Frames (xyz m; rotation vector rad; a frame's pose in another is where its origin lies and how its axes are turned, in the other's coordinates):
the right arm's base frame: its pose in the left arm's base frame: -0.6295 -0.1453 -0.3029 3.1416 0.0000 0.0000
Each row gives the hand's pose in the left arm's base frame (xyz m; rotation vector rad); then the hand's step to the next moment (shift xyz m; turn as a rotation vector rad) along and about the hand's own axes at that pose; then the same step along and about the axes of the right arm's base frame.
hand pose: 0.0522 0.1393 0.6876 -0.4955 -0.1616 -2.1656
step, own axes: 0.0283 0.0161 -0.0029 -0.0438 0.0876 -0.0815
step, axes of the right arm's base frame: -0.0030 0.0316 -0.0078 0.0693 0.0438 0.0976
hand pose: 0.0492 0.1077 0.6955 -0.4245 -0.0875 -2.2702
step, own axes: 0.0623 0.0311 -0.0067 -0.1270 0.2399 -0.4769
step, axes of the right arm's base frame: -0.0174 0.0667 -0.0120 0.1245 0.1650 0.5083
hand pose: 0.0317 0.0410 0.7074 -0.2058 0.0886 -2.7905
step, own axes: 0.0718 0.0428 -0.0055 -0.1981 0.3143 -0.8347
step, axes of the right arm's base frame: -0.0536 0.0644 -0.0003 0.1606 0.1978 0.8774
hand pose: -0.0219 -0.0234 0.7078 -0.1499 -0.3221 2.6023
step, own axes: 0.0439 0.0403 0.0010 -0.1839 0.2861 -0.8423
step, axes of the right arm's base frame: -0.0572 0.0121 0.0113 0.1630 0.1654 0.8782
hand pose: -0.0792 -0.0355 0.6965 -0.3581 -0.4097 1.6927
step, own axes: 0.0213 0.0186 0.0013 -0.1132 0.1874 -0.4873
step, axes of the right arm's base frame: -0.0202 -0.0183 0.0076 0.0762 0.1055 0.5181
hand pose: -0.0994 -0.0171 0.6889 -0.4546 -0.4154 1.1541
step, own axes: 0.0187 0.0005 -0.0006 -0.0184 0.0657 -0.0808
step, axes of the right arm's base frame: 0.0065 -0.0176 -0.0007 -0.0139 0.0056 0.1047
